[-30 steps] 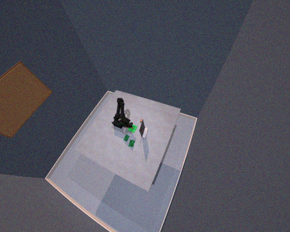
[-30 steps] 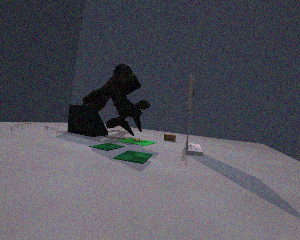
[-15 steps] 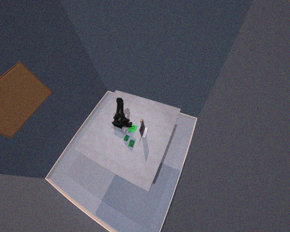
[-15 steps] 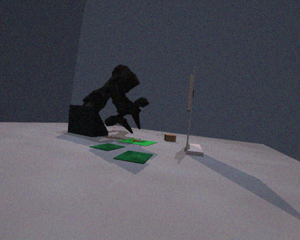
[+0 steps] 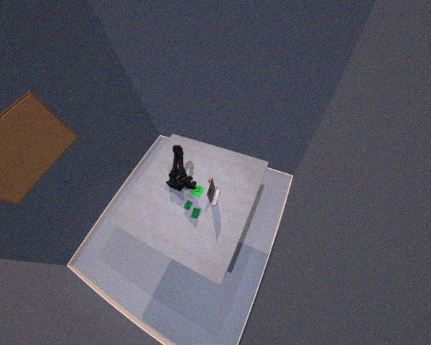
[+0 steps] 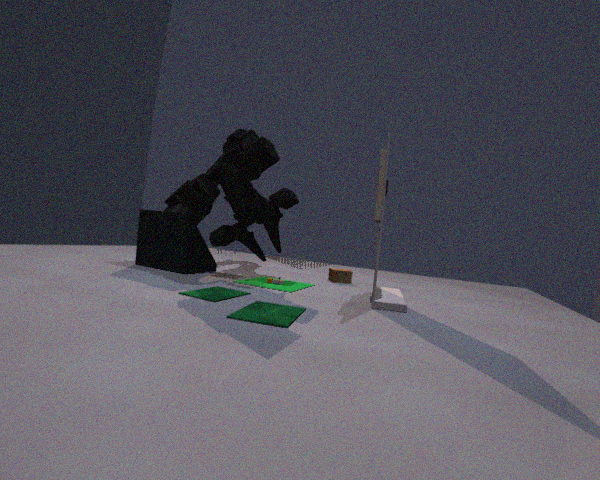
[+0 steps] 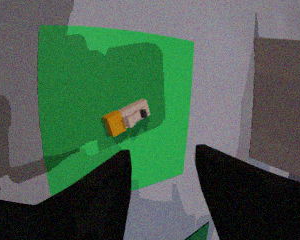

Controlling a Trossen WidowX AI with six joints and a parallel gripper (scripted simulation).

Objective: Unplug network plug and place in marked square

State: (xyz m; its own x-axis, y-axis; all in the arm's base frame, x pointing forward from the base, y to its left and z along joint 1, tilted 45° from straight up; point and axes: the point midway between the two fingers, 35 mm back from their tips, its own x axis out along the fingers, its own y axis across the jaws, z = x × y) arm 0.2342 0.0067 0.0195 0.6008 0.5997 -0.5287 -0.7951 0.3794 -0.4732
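My gripper tip is 1 cm short of the network plug, 1 cm to the right of it and 4 cm above it. Round my gripper tip: upright panel 21 cm ahead, 1 cm to the right, 7 cm above.
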